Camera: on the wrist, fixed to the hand. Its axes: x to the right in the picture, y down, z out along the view.
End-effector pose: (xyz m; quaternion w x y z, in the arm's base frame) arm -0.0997 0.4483 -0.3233 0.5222 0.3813 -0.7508 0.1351
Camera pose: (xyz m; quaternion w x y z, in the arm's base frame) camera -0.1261 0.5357 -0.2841 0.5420 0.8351 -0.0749 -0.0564
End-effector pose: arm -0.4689 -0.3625 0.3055 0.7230 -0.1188 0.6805 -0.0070
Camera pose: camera -0.5320 -0.2881 0.2863 0.3272 -0.4247 0.5267 -0.6596
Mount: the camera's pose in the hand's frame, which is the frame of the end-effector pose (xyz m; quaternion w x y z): 0.0014 0.0853 -0.0510 0.6501 0.1770 0.2335 -0.7011
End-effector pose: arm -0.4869 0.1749 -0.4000 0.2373 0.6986 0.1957 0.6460
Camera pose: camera -0.5404 0.1106 -0.3463 0.4378 0.2081 0.7868 0.3821
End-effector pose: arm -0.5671 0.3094 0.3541 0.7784 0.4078 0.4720 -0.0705
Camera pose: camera -0.5587 0.4016 0.3902 0.2742 0.0884 0.7620 -0.5799
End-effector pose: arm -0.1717 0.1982 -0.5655 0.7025 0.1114 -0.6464 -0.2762
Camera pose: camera -0.1014 0.2574 -0.5276 0.3943 0.7144 -0.2270 -0.5316
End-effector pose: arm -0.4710 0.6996 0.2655 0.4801 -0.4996 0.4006 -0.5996
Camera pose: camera -0.5063 0.6797 0.1747 0.1134 0.3806 0.0839 0.9139
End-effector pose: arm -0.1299 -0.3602 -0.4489 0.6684 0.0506 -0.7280 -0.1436
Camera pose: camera -0.0696 -0.2864 -0.4206 0.4949 0.6952 -0.3072 -0.4213
